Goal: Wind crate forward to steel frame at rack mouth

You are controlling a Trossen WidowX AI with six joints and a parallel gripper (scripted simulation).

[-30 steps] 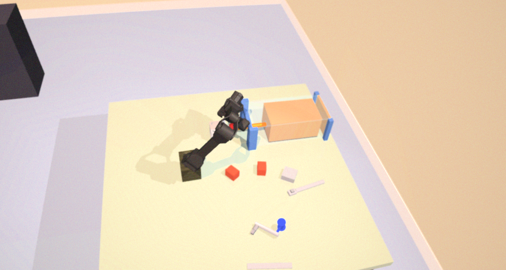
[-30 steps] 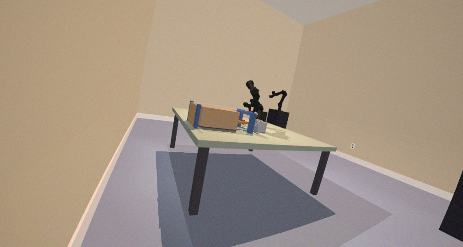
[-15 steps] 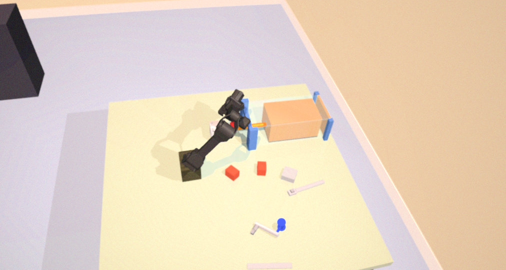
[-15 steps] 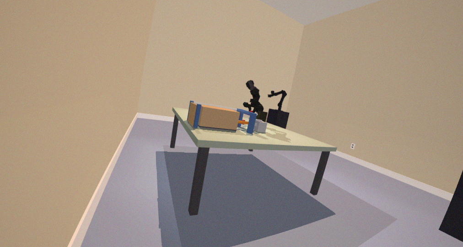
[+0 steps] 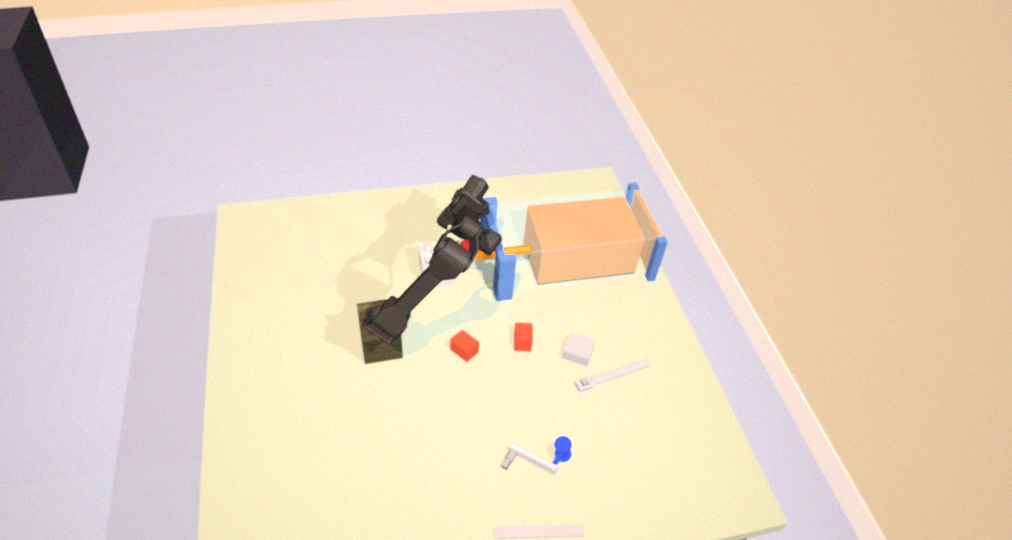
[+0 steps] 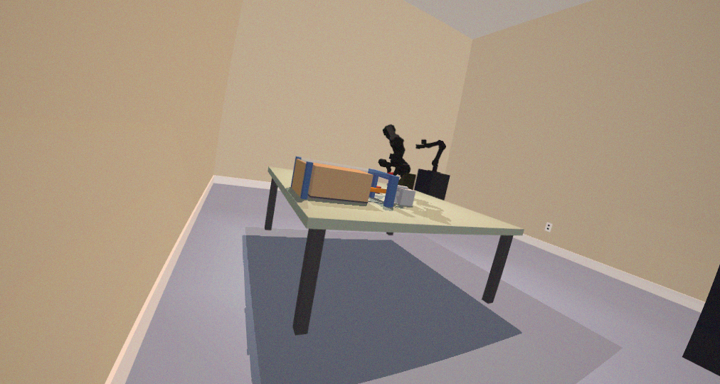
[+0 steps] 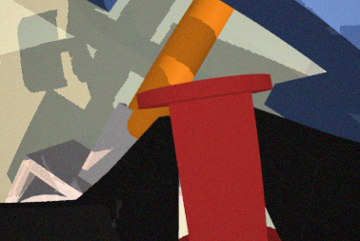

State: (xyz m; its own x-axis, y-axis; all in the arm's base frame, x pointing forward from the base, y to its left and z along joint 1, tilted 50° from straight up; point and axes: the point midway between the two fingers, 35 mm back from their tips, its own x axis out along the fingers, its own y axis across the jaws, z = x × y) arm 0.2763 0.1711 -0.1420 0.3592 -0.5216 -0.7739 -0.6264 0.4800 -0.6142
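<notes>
My gripper tip is 5 cm past the red-knobbed handle and 3 cm above it. The rest, counted from my gripper tip: winch (12 cm behind, 10 cm below, 1 cm to the left); red spool grip (1 cm to the right, 1 cm behind); blue steel frame (5 cm ahead, 3 cm below, 2 cm to the left).
</notes>
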